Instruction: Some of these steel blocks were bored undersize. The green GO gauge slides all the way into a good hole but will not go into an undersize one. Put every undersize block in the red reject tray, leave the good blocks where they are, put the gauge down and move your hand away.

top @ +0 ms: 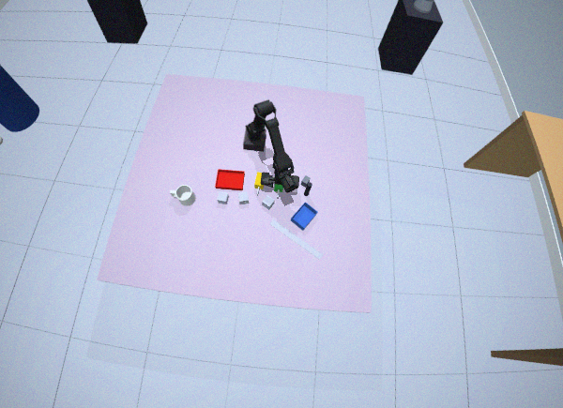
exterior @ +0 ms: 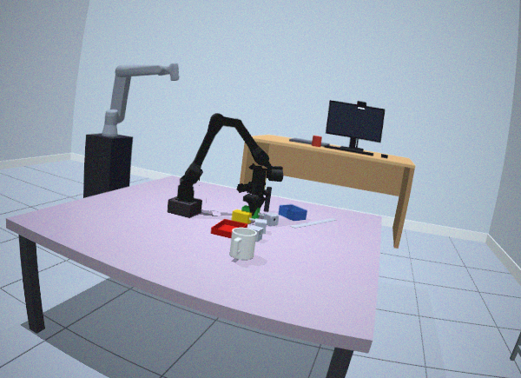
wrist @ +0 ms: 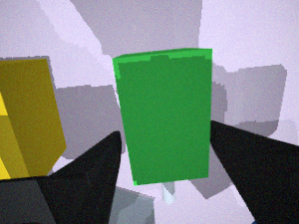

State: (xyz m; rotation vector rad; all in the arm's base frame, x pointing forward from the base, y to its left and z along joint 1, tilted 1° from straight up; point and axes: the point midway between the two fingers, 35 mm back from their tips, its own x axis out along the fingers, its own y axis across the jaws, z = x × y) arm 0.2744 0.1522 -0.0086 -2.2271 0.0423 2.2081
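Right now the green GO gauge is 10 mm ahead of my gripper tip and 10 mm above it. From my gripper tip the other things lie so: yellow gauge (100 mm to the right, 10 mm above); dark pin (140 mm to the left, 40 mm above, 20 mm ahead); dark block (140 mm to the left, 50 mm behind, 10 mm above).
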